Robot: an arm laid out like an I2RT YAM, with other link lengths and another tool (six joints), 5 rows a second.
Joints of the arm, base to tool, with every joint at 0 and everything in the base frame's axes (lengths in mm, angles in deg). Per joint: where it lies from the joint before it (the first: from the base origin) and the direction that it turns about. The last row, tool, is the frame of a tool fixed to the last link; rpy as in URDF.
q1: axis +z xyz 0 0 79.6
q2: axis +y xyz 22 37.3 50
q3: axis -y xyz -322.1 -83.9 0
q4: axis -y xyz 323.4 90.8 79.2
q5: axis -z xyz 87.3 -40 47.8
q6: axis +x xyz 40.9 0 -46.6
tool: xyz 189 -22 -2 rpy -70.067 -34.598 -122.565
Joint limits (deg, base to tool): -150..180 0..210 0..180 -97..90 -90..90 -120..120
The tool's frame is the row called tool.
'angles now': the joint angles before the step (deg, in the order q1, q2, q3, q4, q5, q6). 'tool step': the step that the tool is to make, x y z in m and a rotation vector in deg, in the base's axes. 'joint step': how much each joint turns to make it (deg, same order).
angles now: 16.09, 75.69, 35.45, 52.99, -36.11, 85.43
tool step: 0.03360, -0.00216, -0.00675, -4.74, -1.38, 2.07
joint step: -3.03, 6.29, 6.84, -3.53, -5.97, -4.95
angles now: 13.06, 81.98, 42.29, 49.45, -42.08, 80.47
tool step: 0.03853, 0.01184, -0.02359, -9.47, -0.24, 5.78
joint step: -1.71, 8.18, 12.20, -14.93, -8.20, -12.60
